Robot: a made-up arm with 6 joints. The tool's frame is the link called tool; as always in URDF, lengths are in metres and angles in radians. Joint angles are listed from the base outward. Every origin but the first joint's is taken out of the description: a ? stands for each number. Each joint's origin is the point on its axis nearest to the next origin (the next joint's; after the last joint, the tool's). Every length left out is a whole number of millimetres.
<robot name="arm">
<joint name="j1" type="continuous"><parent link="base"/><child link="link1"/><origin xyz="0 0 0.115" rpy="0 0 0"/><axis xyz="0 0 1"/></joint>
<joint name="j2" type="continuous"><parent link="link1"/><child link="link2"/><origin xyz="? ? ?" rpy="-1.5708 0 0"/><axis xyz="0 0 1"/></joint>
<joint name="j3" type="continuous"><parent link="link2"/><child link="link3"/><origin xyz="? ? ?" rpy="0 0 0"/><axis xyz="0 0 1"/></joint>
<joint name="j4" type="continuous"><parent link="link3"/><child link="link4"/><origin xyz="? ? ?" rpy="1.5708 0 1.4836"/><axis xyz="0 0 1"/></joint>
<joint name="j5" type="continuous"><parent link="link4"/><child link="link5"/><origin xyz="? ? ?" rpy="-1.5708 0 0"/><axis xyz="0 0 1"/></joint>
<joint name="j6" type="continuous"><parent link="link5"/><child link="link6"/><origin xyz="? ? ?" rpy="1.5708 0 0"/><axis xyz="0 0 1"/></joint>
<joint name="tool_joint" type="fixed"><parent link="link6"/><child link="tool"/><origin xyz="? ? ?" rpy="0 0 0"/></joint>
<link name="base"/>
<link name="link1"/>
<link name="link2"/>
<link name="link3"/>
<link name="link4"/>
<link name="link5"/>
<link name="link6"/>
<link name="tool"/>
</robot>
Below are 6 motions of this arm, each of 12 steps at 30 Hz.
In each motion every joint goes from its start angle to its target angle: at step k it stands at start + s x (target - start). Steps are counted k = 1, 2, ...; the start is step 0. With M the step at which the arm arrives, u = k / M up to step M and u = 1 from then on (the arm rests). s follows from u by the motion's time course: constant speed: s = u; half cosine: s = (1 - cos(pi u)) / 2; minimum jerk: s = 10 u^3 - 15 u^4 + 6 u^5.
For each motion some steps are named. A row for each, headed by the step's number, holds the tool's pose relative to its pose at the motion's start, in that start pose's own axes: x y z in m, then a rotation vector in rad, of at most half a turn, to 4 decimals.
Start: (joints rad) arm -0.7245 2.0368 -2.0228 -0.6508 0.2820 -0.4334
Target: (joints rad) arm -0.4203 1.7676 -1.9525 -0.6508 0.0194 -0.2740
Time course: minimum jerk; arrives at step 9
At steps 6, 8, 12:
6: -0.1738 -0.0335 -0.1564 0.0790 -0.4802 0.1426
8: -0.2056 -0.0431 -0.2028 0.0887 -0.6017 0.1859
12: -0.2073 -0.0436 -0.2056 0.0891 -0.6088 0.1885

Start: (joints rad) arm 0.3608 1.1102 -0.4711 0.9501 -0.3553 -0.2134
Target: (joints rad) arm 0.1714 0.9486 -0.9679 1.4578 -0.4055 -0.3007
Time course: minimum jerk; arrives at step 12
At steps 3, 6, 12:
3: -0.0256 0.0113 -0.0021 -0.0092 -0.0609 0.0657
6: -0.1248 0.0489 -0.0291 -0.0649 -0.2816 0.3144
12: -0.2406 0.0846 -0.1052 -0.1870 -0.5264 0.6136

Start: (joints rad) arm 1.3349 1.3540 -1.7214 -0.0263 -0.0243 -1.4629
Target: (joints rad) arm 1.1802 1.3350 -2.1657 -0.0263 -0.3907 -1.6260
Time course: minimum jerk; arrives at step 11
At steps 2, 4, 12:
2: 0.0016 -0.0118 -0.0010 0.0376 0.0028 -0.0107
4: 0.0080 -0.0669 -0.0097 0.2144 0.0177 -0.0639
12: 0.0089 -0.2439 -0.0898 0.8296 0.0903 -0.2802

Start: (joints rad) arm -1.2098 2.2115 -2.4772 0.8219 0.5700 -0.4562
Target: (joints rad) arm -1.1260 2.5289 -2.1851 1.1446 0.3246 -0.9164
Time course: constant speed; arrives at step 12
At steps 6, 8, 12:
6: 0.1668 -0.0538 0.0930 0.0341 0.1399 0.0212
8: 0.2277 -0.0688 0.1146 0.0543 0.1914 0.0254
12: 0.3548 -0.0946 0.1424 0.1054 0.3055 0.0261

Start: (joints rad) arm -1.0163 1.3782 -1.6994 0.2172 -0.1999 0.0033
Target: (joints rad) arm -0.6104 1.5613 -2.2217 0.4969 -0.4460 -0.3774
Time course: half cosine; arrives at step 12
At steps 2, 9, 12:
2: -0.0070 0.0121 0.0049 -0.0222 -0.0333 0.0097
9: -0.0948 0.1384 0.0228 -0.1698 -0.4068 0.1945
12: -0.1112 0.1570 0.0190 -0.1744 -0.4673 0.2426

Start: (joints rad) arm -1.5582 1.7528 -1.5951 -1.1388 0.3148 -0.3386
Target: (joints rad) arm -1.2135 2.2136 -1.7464 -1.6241 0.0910 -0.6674
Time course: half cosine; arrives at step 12
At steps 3, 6, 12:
3: -0.0394 0.0273 0.0227 -0.0120 -0.0705 -0.1385
6: -0.1402 0.1059 0.0615 -0.0216 -0.2591 -0.4732
12: -0.2834 0.2451 0.0737 0.0173 -0.5651 -0.9417

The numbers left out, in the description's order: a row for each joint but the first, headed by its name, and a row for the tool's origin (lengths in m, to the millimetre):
j2: 0 0 0
j3: -0.434 -0.059 0
j4: 0.391 -0.069 0
j5: 0 0 0
j6: 0.001 -0.086 0
tool: 0 0 0

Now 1 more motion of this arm.
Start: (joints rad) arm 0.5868 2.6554 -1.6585 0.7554 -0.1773 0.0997
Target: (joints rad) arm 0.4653 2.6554 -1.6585 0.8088 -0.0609 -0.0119
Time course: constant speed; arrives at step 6
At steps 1, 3, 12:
1: -0.0094 -0.0103 0.0015 0.0140 0.0096 0.0044
3: -0.0277 -0.0313 0.0040 0.0398 0.0295 0.0141
12: -0.0542 -0.0633 0.0060 0.0730 0.0604 0.0304

